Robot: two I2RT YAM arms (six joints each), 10 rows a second.
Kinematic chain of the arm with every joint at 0, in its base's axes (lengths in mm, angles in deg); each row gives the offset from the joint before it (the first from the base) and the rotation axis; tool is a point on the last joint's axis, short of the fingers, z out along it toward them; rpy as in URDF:
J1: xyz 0 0 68 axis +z
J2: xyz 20 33.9 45.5 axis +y
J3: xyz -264 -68.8 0 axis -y
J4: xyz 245 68.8 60 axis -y
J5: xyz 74 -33.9 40.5 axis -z
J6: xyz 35.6 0 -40.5 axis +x
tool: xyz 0 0 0 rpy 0 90 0
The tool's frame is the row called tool.
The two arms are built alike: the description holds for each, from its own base.
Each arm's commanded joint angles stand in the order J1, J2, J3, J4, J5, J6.
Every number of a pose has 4 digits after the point. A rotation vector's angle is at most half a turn.
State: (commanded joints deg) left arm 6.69 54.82 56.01 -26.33 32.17 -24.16; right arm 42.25 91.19 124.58 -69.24 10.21 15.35
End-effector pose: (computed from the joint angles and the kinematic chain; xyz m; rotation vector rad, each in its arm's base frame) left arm 0.2067 0.0052 0.3501 -0.1773 2.0093 -0.7569; right arm 0.2155 0.1872 0.4985 -0.4154 2.1702 0.3708
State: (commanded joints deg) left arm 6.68 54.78 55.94 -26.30 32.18 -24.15; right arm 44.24 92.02 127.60 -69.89 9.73 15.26
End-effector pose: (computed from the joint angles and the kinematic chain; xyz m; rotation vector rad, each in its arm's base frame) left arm 0.2066 0.0051 0.3499 -0.1768 2.0093 -0.7571; right arm 0.2075 0.1937 0.5072 -0.4520 2.1420 0.4117
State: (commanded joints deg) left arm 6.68 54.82 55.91 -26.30 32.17 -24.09; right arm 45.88 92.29 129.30 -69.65 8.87 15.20
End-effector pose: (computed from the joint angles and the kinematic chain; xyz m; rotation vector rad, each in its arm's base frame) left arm 0.2067 0.0051 0.3496 -0.1765 2.0104 -0.7565; right arm 0.2003 0.1986 0.5138 -0.4844 2.1132 0.4574
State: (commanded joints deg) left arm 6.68 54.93 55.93 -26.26 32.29 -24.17; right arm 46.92 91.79 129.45 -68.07 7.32 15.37
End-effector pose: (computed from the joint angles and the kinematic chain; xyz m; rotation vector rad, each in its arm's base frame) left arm 0.2072 0.0051 0.3494 -0.1769 2.0112 -0.7596; right arm 0.1944 0.2013 0.5192 -0.5060 2.0791 0.5162
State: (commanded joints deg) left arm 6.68 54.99 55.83 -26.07 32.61 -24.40; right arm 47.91 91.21 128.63 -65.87 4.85 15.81
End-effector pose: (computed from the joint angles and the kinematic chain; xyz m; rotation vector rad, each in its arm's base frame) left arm 0.2075 0.0050 0.3490 -0.1770 2.0110 -0.7676; right arm 0.1899 0.2057 0.5218 -0.5346 2.0514 0.5900
